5 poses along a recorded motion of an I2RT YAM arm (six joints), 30 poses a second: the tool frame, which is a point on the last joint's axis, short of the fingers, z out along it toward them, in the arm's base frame.
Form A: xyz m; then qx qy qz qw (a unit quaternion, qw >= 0).
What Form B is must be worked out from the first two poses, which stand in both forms.
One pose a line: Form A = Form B
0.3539 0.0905 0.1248 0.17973 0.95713 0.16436 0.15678 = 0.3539 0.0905 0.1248 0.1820 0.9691 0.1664 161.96
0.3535 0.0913 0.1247 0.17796 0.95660 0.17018 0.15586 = 0.3535 0.0913 0.1247 0.1802 0.9684 0.1723 162.07
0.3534 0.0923 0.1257 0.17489 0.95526 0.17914 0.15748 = 0.3534 0.0923 0.1257 0.1771 0.9673 0.1814 161.88
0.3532 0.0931 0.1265 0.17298 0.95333 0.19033 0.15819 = 0.3532 0.0931 0.1265 0.1752 0.9655 0.1928 161.80
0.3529 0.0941 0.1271 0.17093 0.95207 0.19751 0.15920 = 0.3529 0.0941 0.1271 0.1731 0.9644 0.2001 161.68
